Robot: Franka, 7 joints.
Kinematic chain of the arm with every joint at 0, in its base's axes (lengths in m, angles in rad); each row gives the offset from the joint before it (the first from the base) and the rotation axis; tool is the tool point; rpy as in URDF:
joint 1: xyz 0 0 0.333 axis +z
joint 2: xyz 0 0 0 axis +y
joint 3: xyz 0 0 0.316 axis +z
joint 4: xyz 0.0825 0 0 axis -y
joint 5: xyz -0.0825 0 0.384 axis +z
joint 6: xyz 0 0 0 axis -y
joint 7: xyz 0.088 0 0 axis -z
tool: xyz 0 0 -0.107 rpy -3.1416 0 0
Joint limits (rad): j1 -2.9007..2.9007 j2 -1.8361..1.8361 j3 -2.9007..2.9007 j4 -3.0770..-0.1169 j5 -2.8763..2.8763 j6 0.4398..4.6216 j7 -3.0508..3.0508
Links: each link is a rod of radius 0.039 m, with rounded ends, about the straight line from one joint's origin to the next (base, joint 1, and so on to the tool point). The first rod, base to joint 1, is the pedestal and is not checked.
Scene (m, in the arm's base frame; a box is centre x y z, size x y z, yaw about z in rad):
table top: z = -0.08
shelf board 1: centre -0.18 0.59 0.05 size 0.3 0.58 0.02 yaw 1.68
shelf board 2: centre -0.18 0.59 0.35 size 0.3 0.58 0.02 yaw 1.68
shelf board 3: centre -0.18 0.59 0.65 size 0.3 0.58 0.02 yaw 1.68
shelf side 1: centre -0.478 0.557 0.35 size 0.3 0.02 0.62 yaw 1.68
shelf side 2: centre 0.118 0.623 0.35 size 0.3 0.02 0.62 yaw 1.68
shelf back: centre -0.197 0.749 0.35 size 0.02 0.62 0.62 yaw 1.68
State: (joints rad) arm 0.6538 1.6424 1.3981 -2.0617 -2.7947 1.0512 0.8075
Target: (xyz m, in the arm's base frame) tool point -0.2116 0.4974 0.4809
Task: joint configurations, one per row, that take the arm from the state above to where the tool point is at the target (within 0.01 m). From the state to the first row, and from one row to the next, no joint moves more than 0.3 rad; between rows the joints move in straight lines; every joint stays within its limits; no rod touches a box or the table.
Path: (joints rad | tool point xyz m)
1: 0.5233 1.5831 1.3673 -2.3318 -2.7372 0.9452 0.8075 | -0.0759 0.5218 0.1740
2: 0.3928 1.5238 1.3364 -2.6019 -2.6797 0.8392 0.8075 | -0.0661 0.4349 0.1724
3: 0.2623 1.4644 1.3056 -2.8720 -2.6222 0.7332 0.8075 | -0.0534 0.3403 0.1725
4: 0.3550 1.4878 1.5530 -2.8729 -2.7069 0.7855 0.8075 | -0.1141 0.3629 0.2695
5: 0.4476 1.5112 1.8004 -2.8739 -2.7916 0.8378 0.8075 | -0.1631 0.3521 0.3753
6: 0.5402 1.5346 2.0478 -2.8749 -2.8763 0.8901 0.8075 | -0.1912 0.3114 0.4809
7: 0.6378 1.4942 1.9645 -2.6015 -2.8763 0.9666 0.8075 | -0.2061 0.4059 0.4865
8: 0.7353 1.4538 1.8813 -2.3282 -2.8763 1.0431 0.8075 | -0.2116 0.4974 0.4809

